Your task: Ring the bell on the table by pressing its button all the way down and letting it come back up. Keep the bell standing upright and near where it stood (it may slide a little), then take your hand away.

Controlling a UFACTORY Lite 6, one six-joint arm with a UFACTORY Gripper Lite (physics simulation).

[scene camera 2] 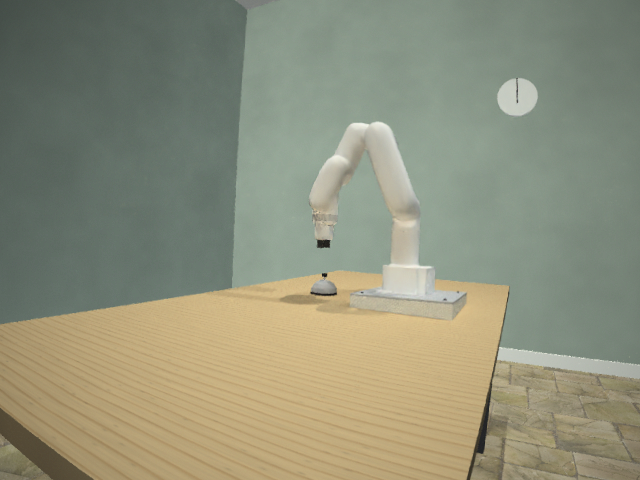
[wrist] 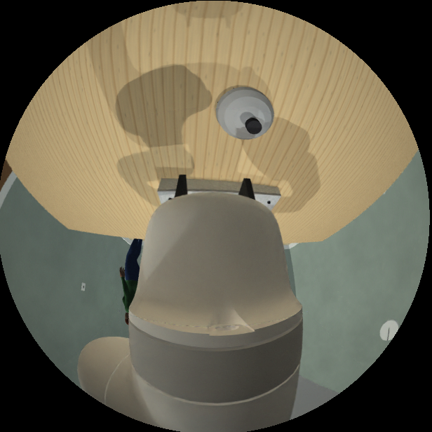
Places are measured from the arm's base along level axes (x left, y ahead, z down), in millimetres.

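Pixels of known places: hand at its tool point: [scene camera 2: 323,244]; arm's base at its link origin: [scene camera 2: 403,292].
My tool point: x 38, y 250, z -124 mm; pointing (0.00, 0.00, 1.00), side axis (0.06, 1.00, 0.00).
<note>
Ahead of a thing's pixels: the offset from my tool point to its top centre. Level surfaces: height alone.
The bell {dx -44, dy +17, dz +95 mm} [scene camera 2: 324,289] [wrist: 235,111] is a grey dome with a dark rim. It stands upright on the wooden table {dz +161 mm} [scene camera 2: 248,372] [wrist: 320,60]. Its black button {dx -44, dy +17, dz +95 mm} [scene camera 2: 324,274] [wrist: 253,126] is up on top of the dome. My gripper [scene camera 2: 323,246] [wrist: 214,178] is open, with its two black fingers apart and no object between them. In the scene view it points down above the bell, with a visible gap over the button. In the wrist view the bell shows beyond the fingertips, up and to the right of the middle between them.
The arm's base plate [scene camera 2: 403,305] [wrist: 220,185] lies on the table to the right of the bell in the scene view. Shadows of the arm fall around the bell. A person [wrist: 131,270] shows partly at the left of the wrist view. A round clock [scene camera 2: 517,103] hangs on the wall.
</note>
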